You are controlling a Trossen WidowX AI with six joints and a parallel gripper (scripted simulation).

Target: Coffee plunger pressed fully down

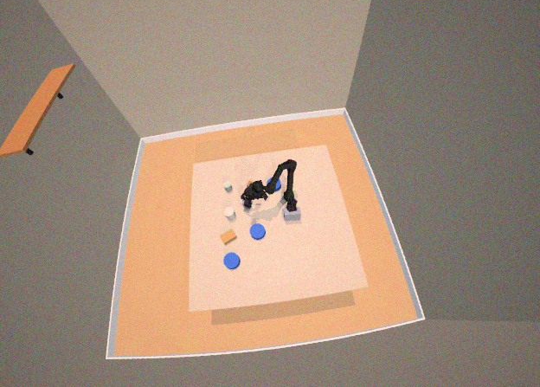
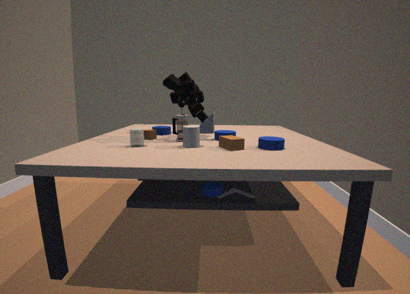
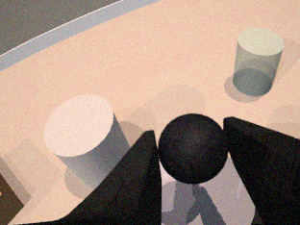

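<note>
Right now the coffee press is 2 cm behind my gripper tip, 1 cm to the right of it and 10 cm below it. From my gripper tip the other things lie so: white cylinder 13 cm ahead, 5 cm to the left, 15 cm below.
</note>
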